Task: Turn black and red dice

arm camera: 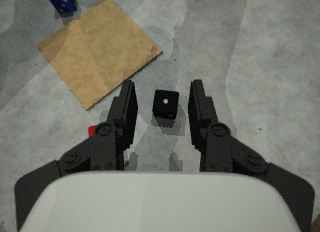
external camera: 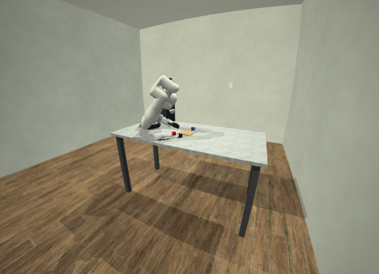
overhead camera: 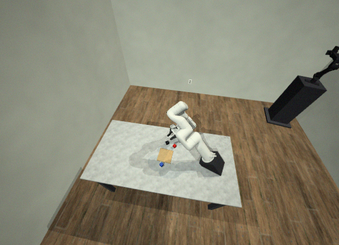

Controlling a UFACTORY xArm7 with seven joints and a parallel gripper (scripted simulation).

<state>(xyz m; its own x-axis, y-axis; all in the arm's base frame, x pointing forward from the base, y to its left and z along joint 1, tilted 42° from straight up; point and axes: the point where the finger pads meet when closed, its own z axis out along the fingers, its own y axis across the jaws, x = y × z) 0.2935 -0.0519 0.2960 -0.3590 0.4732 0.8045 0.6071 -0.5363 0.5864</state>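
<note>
The black die lies 100 mm below my hand, 30 mm to the left of it and 20 mm ahead of it. Round my hand: blue die (270 mm to the left, 100 mm below); red die (100 mm below, 60 mm behind, 40 mm to the left); tan mat (170 mm to the left, 110 mm below).
</note>
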